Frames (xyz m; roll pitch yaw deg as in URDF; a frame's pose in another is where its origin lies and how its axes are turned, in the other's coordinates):
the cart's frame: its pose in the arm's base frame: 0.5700 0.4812 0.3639 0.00 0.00 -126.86
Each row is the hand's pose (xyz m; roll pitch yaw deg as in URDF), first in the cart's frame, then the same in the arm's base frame.
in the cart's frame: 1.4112 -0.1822 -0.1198 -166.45 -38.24 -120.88
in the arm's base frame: -0.4223 -0.5386 0.2441 -166.45 -38.24 112.26
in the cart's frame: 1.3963 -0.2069 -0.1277 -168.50 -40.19 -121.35
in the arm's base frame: -0.4331 -0.5119 0.2362 -168.50 -40.19 111.79
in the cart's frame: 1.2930 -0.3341 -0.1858 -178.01 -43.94 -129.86
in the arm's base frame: -0.4729 -0.3529 0.1781 -178.01 -43.94 103.28
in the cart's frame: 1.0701 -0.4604 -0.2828 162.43 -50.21 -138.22
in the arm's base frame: -0.4403 -0.0988 0.0811 162.43 -50.21 94.92
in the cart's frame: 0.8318 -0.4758 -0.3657 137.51 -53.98 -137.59
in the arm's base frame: -0.3097 0.1011 -0.0018 137.51 -53.98 95.55
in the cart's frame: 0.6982 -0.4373 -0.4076 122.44 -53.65 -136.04
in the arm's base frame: -0.1987 0.1849 -0.0437 122.44 -53.65 97.10
